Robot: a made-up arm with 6 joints. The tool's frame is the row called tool.
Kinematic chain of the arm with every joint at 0, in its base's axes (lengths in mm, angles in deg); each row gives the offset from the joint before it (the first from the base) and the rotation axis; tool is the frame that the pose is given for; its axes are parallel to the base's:
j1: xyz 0 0 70 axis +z
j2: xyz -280 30 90 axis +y
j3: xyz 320 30 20 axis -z
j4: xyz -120 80 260 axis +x
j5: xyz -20 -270 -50 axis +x
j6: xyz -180 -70 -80 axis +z
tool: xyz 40 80 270
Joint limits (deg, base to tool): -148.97..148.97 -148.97..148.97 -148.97..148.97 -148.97..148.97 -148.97..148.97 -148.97..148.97
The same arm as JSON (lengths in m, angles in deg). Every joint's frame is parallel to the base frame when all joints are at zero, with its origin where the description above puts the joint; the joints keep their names.
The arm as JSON. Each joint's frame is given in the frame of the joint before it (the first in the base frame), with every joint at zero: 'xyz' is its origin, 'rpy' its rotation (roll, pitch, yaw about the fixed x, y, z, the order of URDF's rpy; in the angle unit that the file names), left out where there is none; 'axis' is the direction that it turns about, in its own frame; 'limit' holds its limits. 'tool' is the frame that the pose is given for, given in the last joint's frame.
{"units": {"length": "m", "angle": "deg"}, "joints": [
  {"name": "j1", "type": "revolute", "origin": {"xyz": [0.0, 0.0, 0.07]}, "axis": [0.0, 0.0, 1.0], "limit": {"lower": -148.97, "upper": 148.97}},
  {"name": "j2", "type": "revolute", "origin": {"xyz": [-0.28, 0.03, 0.09]}, "axis": [0.0, 1.0, 0.0], "limit": {"lower": -148.97, "upper": 148.97}},
  {"name": "j3", "type": "revolute", "origin": {"xyz": [0.32, 0.03, 0.02]}, "axis": [0.0, 0.0, -1.0], "limit": {"lower": -148.97, "upper": 148.97}},
  {"name": "j4", "type": "revolute", "origin": {"xyz": [-0.12, 0.08, 0.26]}, "axis": [1.0, 0.0, 0.0], "limit": {"lower": -148.97, "upper": 148.97}},
  {"name": "j5", "type": "revolute", "origin": {"xyz": [-0.02, -0.27, -0.05]}, "axis": [1.0, 0.0, 0.0], "limit": {"lower": -148.97, "upper": 148.97}},
  {"name": "j6", "type": "revolute", "origin": {"xyz": [-0.18, -0.07, -0.08]}, "axis": [0.0, 0.0, 1.0], "limit": {"lower": -148.97, "upper": 148.97}}
], "tool": {"origin": {"xyz": [0.04, 0.08, 0.27]}}}

